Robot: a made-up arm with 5 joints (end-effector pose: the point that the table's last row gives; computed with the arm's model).
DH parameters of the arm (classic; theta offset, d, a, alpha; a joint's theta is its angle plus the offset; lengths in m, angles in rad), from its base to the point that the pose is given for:
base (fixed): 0 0.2 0 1.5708
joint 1: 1.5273 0 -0.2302 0
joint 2: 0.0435 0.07 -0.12 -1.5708
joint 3: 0 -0.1 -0.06 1.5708
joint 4: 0 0.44 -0.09 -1.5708
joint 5: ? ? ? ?
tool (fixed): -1.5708 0.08 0 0
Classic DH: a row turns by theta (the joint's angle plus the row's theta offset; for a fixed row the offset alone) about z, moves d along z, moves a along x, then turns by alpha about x.
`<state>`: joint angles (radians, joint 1 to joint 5).
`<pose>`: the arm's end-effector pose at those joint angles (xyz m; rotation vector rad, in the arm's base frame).
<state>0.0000 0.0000 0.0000 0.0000 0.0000</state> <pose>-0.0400 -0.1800 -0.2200 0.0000 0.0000 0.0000</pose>
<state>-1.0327 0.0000 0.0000 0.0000 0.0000</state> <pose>-0.3811 -0.1800 0.0191 0.0000 1.0327 0.0000</pose>
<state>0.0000 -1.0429 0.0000 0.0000 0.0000</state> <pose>-0.1893 -0.1800 -0.0998 0.0000 1.0429 0.0000</pose>
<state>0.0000 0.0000 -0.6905 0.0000 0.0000</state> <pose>-0.0400 -0.1102 -0.2740 0.6905 0.0000 0.0000</pose>
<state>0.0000 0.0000 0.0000 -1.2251 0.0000</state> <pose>0.0365 -0.1800 -0.0911 0.0000 1.2251 0.0000</pose>
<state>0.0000 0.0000 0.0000 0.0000 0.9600</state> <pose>-0.0400 -0.2552 -0.5244 -0.9600 0.0000 0.0000</pose>
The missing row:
joint 5: 1.5708 0.13 0.33 1.5708
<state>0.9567 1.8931 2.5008 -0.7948 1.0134</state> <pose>0.3528 -0.0293 -0.1547 0.3459 0.5708 -2.5354</pose>
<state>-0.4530 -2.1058 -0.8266 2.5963 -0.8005</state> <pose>-0.4847 -0.0301 0.3738 0.0891 -0.2006 -0.3853</pose>
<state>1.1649 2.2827 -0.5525 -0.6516 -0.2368</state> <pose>0.1330 -0.2245 0.2152 -0.2975 -2.5799 0.9961</pose>
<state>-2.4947 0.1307 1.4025 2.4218 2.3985</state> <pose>-0.0798 -0.0431 -0.2936 -1.1947 -0.9230 0.3072</pose>
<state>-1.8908 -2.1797 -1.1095 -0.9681 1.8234</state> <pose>0.4663 -0.0922 0.3823 -1.3877 -1.8084 -0.1739</pose>
